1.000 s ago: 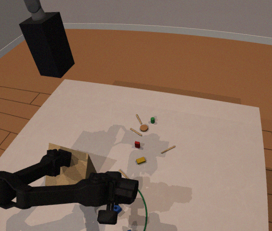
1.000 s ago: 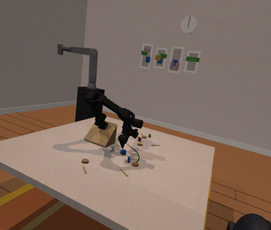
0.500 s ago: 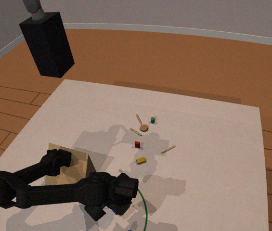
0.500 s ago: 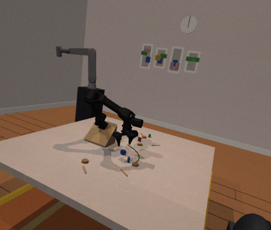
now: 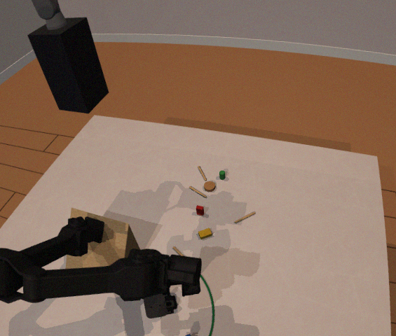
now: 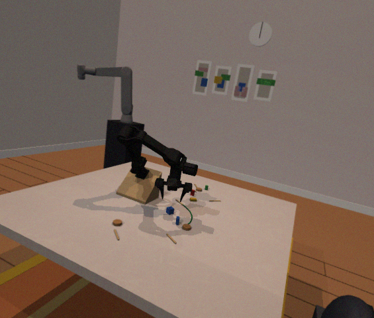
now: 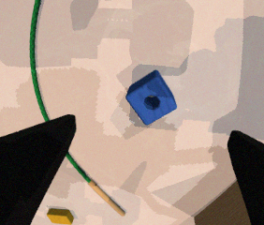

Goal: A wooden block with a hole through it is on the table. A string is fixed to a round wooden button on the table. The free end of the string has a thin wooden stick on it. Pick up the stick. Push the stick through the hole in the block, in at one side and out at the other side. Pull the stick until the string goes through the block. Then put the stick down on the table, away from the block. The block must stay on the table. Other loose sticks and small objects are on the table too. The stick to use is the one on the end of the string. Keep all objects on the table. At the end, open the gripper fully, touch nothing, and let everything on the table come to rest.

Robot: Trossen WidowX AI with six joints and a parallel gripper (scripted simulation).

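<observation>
My gripper tip is now 6 cm above the blue cube. The rest, counted from my gripper tip: thin wooden stick (1 cm behind, 15 cm to the left, 7 cm below); yellow block (2 cm ahead, 25 cm to the left, 6 cm below); round wooden button (14 cm ahead, 8 cm to the right, 6 cm below).
</observation>
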